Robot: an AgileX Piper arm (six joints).
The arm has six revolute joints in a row. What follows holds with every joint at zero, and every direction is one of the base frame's. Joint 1 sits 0.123 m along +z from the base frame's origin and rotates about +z. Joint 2 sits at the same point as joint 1 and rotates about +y. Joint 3 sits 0.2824 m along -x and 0.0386 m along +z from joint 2 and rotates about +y. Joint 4 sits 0.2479 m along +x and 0.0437 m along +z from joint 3 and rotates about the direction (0.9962, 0, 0.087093). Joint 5 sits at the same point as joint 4 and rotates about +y. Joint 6 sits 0.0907 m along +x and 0.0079 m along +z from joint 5 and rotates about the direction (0.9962, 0, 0.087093). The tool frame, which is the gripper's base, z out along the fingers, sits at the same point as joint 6; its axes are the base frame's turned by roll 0, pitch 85 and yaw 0 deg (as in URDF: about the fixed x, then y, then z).
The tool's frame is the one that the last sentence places.
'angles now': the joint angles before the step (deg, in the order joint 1, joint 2, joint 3, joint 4, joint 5, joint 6). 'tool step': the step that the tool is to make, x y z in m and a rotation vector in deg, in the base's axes. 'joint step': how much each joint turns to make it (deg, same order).
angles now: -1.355 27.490 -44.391 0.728 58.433 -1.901
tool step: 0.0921 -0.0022 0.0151 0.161 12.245 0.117
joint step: -0.012 23.790 -11.475 0.008 -0.068 -0.187
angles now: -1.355 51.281 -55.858 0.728 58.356 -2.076
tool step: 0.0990 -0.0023 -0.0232 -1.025 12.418 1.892
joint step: 0.009 23.051 -11.570 -0.005 0.936 -2.281
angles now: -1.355 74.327 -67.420 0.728 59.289 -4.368
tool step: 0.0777 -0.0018 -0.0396 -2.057 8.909 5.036
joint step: 0.004 18.360 -11.135 -0.003 1.701 -5.494
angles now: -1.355 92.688 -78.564 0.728 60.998 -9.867
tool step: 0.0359 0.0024 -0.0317 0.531 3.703 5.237
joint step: 0.002 9.098 -4.933 2.336 -0.275 -5.991
